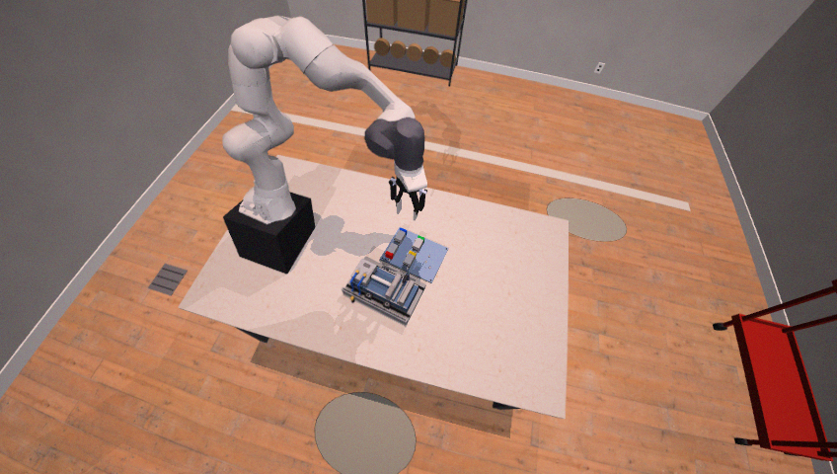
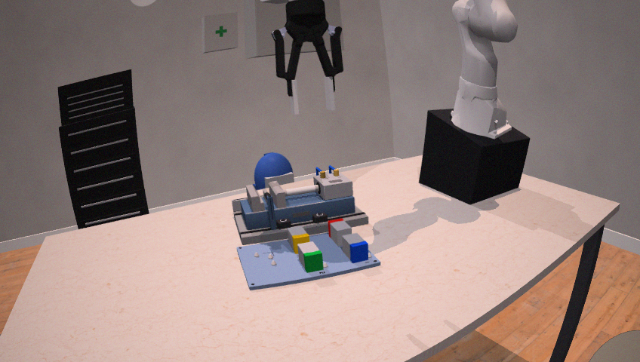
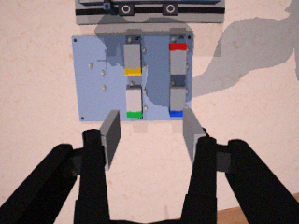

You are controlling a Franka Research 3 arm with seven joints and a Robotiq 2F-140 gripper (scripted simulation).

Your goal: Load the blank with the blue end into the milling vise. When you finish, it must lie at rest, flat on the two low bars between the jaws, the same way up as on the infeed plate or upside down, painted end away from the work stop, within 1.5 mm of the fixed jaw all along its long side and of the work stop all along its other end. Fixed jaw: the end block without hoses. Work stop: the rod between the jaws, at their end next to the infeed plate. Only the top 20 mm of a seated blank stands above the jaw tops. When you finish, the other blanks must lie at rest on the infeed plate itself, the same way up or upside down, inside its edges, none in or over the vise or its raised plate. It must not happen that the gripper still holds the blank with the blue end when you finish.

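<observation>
Right now the blue-ended blank is 4 cm behind my hand, 5 cm to the left of it and 29 cm below it. The rest, counted from my hand: black work stop rod 4 cm ahead, 17 cm to the right, 23 cm below; then green-ended blank 5 cm ahead, 4 cm to the left, 29 cm below; then yellow-ended blank 3 cm ahead, 5 cm to the right, 29 cm below.
</observation>
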